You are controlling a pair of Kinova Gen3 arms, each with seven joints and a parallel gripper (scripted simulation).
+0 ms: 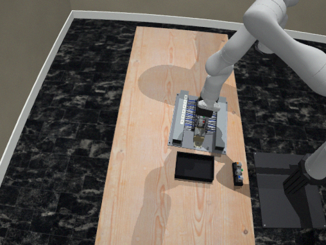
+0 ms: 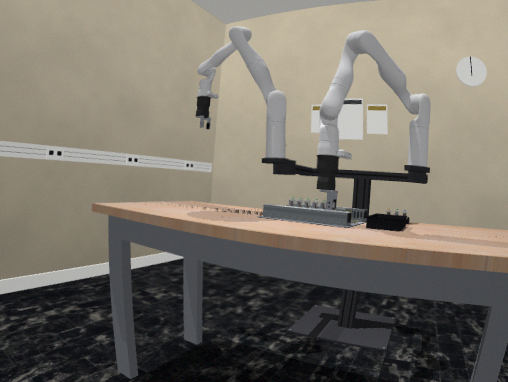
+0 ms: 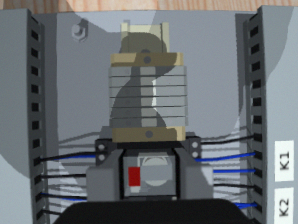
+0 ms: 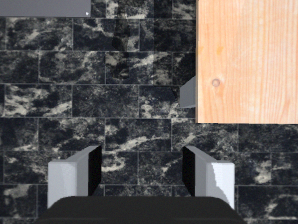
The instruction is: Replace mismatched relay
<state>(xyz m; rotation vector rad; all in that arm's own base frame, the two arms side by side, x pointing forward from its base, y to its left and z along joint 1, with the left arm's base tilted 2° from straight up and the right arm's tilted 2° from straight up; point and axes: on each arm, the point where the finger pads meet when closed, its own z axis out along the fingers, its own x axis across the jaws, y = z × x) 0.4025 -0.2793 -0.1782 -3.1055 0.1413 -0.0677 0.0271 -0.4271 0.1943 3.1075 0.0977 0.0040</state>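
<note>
Right now my left hand is 10 mm past the relay panel, 50 mm to the left of it and 30 mm above it. From my left hand the other things lie so: spare rack: 140 mm behind, 240 mm to the left, 50 mm below; black parts tray: 50 mm ahead, 200 mm to the left, 40 mm below.
</note>
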